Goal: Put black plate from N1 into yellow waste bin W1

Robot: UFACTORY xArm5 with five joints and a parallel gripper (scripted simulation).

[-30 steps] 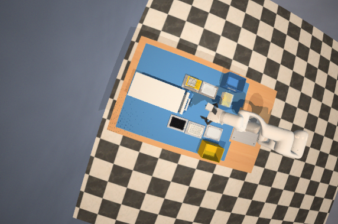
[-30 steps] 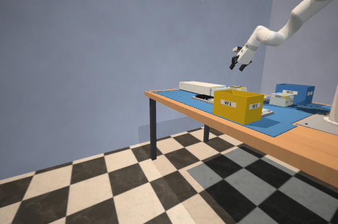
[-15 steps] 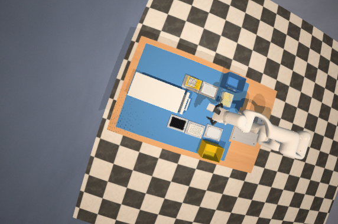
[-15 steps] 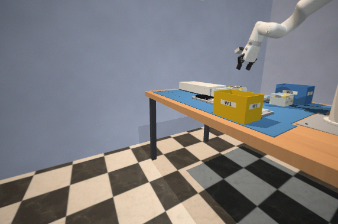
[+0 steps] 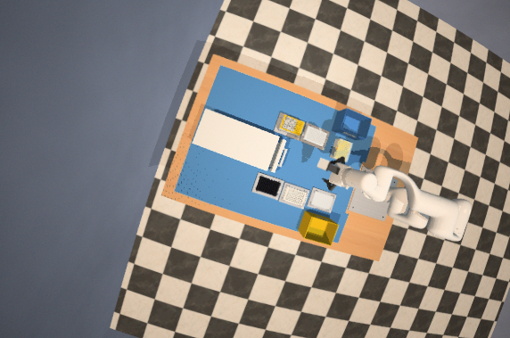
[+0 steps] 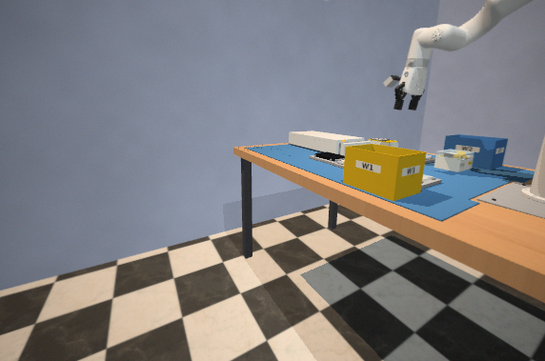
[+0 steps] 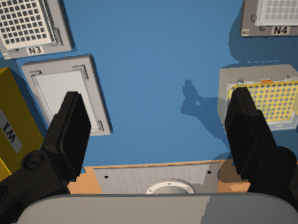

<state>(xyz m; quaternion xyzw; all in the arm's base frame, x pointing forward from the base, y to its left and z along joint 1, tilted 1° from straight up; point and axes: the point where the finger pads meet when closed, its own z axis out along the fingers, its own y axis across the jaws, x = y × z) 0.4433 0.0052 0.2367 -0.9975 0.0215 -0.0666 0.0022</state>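
Right now my hand is 21 cm short of the black plate, 20 cm to the right of it and 23 cm above it. From my hand the other things lie so: drawer: 34 cm ahead, 1 cm to the left, 22 cm below; then yellow tip box: 21 cm ahead, 19 cm to the right, 19 cm below; then white plate: 4 cm ahead, 20 cm to the left, 23 cm below.
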